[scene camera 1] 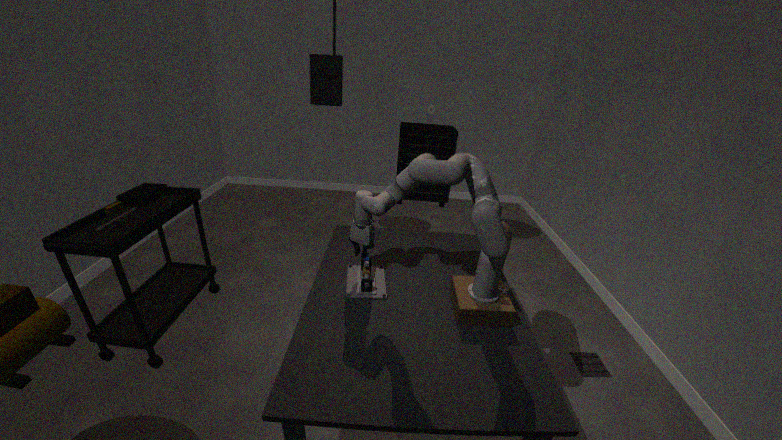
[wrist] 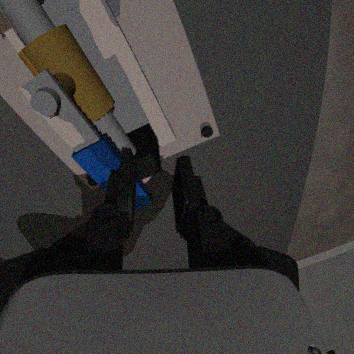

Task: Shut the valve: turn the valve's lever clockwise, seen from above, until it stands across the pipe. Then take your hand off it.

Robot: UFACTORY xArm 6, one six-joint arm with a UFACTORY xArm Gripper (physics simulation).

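The valve's brass body (wrist: 75, 70) (scene camera 1: 366, 270) sits in a grey pipe (wrist: 27, 19) on a pale base plate (wrist: 170, 65) (scene camera 1: 353, 283). The lever's grey arm (wrist: 79, 117) runs from its round pivot to a blue grip (wrist: 97, 159) (scene camera 1: 366, 259), standing nearly along the pipe at a slight angle. My gripper (wrist: 155, 171) (scene camera 1: 360, 252) is at the grip's outer end, with its fingers apart. The left finger in the wrist view crosses in front of the grip and hides part of it. The grip's tip shows between the fingers, with a gap to the right finger.
A black pipe end block (wrist: 146, 140) lies just beyond the fingertips. The plate and the arm's wooden base (scene camera 1: 481, 316) are on the dark table (scene camera 1: 322, 372). A black cart (scene camera 1: 117, 249) stands on the floor at the left. A dark box (scene camera 1: 326, 79) hangs above the far side.
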